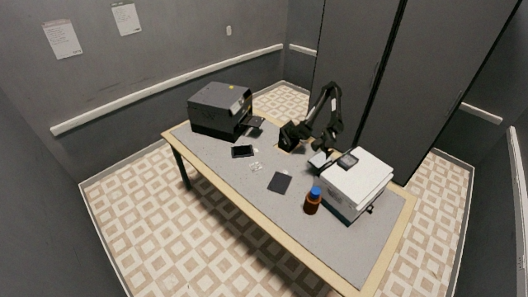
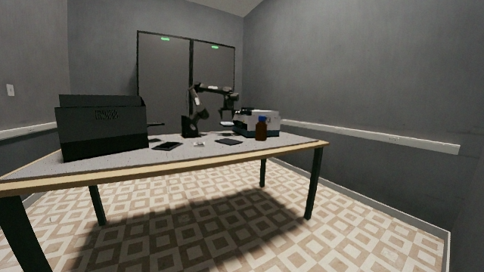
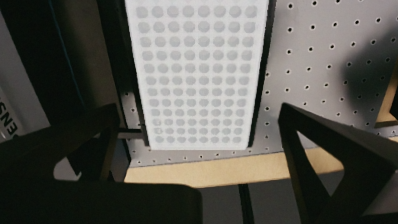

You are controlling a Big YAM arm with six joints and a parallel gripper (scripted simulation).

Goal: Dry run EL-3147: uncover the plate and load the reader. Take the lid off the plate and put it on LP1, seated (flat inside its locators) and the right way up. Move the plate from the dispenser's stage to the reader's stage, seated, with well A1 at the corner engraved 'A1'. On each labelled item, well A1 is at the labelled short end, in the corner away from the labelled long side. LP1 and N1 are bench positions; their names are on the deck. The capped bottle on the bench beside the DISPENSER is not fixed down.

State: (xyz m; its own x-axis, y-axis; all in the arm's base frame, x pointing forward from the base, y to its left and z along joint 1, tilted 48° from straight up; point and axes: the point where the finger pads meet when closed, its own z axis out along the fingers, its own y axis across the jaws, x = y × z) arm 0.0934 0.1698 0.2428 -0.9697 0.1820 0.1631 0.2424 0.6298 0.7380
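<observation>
The white multi-well plate lies 5 cm below my hand. From my hand the other things lie so: LP1 label 12 cm ahead, 45 cm to the right, 15 cm below; then dark flat pad 26 cm ahead, 13 cm to the right, 14 cm below; then brown capped bottle 31 cm ahead, 12 cm to the left, 3 cm below.
</observation>
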